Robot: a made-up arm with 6 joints. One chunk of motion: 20 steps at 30 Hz.
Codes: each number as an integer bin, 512 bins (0 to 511) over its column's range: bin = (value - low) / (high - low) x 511, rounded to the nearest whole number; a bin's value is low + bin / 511 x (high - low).
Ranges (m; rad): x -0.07..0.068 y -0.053..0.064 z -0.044..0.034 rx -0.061..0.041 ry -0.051..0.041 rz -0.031..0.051
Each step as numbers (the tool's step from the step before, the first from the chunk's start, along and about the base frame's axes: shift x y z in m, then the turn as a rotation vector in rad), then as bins.
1 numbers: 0.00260 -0.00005 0.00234 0.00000 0.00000 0.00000
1 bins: 269 231 304 306 283 193
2 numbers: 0.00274 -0.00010 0.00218 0.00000 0.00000 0.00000
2 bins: 269 231 303 306 283 193
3 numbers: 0.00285 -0.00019 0.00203 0.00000 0.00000 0.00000
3 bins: 270 231 302 306 283 193
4 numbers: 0.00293 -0.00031 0.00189 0.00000 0.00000 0.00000
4 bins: 270 230 301 306 283 193
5 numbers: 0.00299 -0.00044 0.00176 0.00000 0.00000 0.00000
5 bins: 270 230 300 306 283 193
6 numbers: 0.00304 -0.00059 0.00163 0.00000 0.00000 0.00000
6 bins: 270 229 299 306 283 193
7 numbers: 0.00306 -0.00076 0.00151 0.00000 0.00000 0.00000
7 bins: 271 228 298 306 283 193
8 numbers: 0.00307 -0.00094 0.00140 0.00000 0.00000 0.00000
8 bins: 271 227 297 306 283 193
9 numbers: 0.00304 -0.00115 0.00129 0.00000 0.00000 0.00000
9 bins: 270 226 297 306 283 193
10 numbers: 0.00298 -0.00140 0.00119 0.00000 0.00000 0.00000
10 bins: 270 225 296 306 283 193
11 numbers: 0.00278 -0.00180 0.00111 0.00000 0.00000 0.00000
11 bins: 269 224 296 306 283 193
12 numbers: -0.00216 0.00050 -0.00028 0.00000 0.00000 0.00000
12 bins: 251 234 286 306 283 193
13 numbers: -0.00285 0.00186 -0.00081 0.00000 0.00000 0.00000
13 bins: 249 240 283 306 283 193
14 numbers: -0.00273 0.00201 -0.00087 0.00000 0.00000 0.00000
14 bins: 249 240 283 306 283 193
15 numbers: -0.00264 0.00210 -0.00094 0.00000 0.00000 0.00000
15 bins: 249 241 282 306 283 193
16 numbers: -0.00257 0.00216 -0.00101 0.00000 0.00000 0.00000
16 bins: 250 241 282 306 283 193
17 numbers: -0.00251 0.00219 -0.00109 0.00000 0.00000 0.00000
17 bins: 250 241 281 306 283 193
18 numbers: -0.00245 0.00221 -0.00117 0.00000 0.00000 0.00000
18 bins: 250 241 281 306 283 193
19 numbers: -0.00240 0.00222 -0.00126 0.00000 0.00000 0.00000
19 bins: 250 241 280 306 283 193
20 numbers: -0.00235 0.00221 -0.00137 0.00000 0.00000 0.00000
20 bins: 251 241 279 306 283 193
